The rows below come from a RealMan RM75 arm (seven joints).
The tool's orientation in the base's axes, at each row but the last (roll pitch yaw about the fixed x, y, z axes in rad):
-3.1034 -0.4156 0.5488
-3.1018 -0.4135 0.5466
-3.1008 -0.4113 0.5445
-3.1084 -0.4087 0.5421
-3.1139 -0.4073 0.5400
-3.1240 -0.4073 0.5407
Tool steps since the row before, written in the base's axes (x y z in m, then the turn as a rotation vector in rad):
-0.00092 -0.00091 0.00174 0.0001 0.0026 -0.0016
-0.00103 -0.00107 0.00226 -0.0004 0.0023 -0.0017
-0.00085 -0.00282 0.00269 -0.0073 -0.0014 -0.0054
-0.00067 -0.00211 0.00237 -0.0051 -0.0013 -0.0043
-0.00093 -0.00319 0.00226 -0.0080 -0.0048 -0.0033
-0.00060 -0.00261 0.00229 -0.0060 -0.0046 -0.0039
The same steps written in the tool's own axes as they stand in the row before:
-0.00045 0.00022 -0.00211 0.0007 -0.0021 0.0021
-0.00041 0.00027 -0.00266 0.0001 -0.0021 0.0020
-0.00093 0.00183 -0.00342 -0.0085 -0.0025 0.0023
-0.00058 0.00137 -0.00288 -0.0063 -0.0015 0.0020
-0.00134 0.00217 -0.00310 -0.0099 0.0000 -0.0007
-0.00080 0.00188 -0.00287 -0.0084 0.0009 0.0006

